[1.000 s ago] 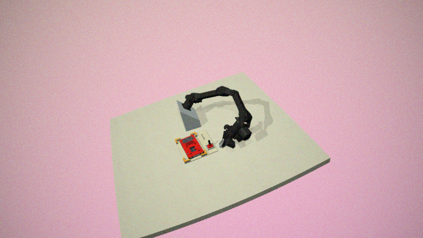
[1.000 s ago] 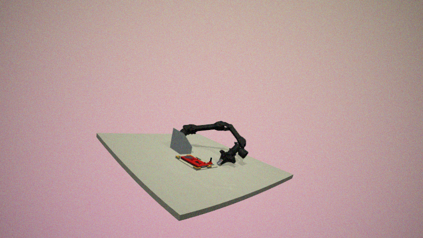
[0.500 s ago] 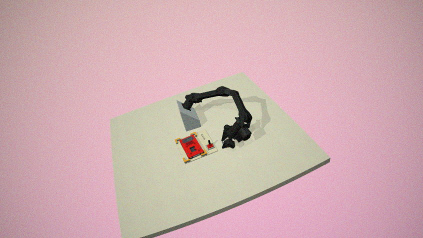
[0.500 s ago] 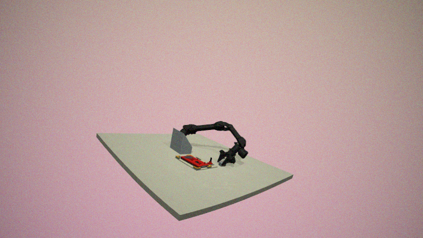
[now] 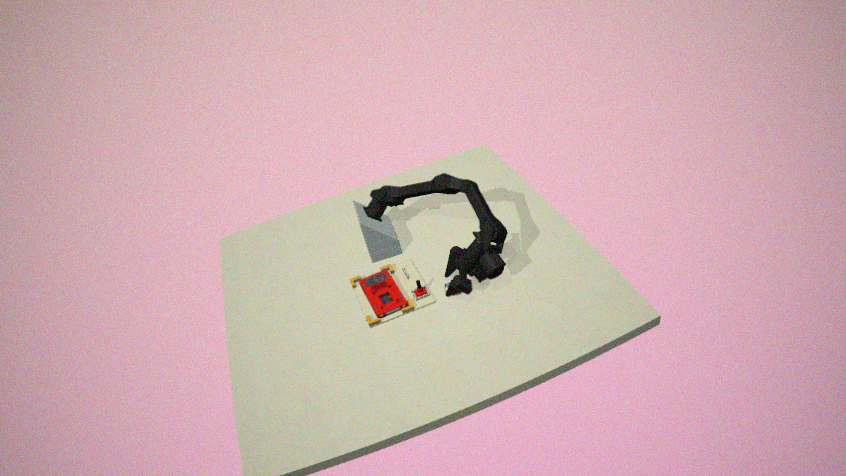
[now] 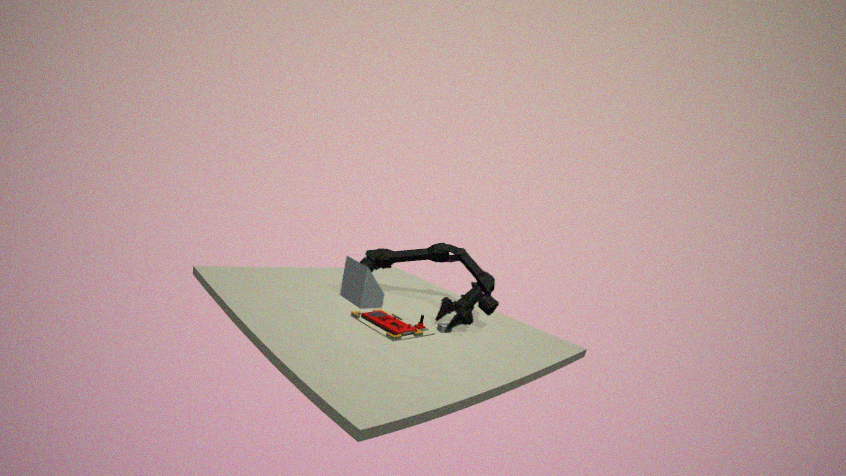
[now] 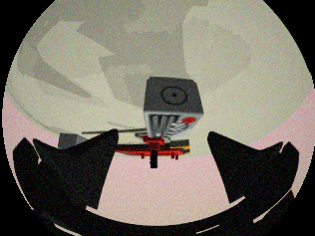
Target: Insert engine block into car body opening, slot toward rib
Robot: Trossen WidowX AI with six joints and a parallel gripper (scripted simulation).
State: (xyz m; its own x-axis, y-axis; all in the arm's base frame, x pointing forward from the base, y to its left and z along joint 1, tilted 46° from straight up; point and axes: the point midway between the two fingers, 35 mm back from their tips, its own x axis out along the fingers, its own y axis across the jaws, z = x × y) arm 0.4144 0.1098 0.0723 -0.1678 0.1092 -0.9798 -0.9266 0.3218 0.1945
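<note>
Now: the grey engine block 20 mm to the left of my gripper tip and 20 mm below it.
</note>
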